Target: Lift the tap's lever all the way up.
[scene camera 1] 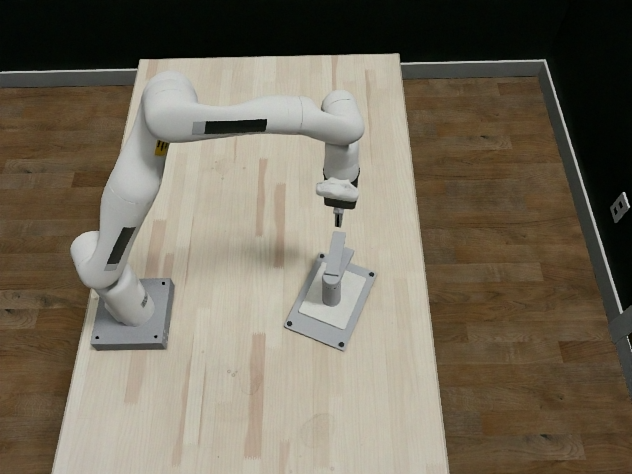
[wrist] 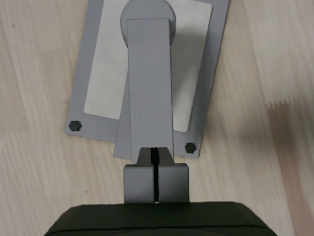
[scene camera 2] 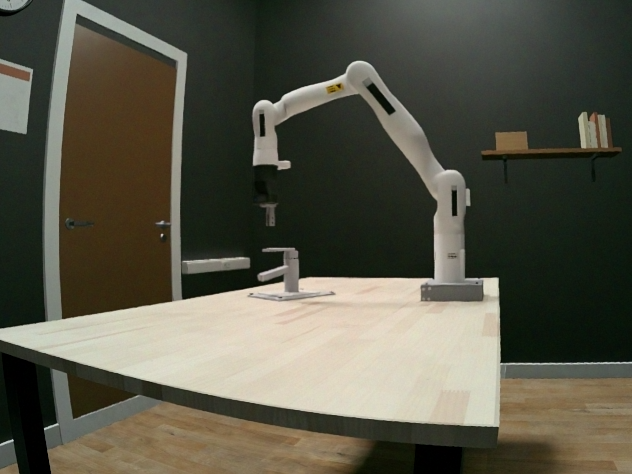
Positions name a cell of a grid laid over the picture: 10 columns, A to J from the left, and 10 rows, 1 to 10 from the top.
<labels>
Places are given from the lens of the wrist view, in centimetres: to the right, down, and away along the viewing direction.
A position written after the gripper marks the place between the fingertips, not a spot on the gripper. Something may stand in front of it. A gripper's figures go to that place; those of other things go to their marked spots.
gripper (wrist: E8): 0, 3, 18
flat lever (wrist: E2): -1, -6, 25
</labels>
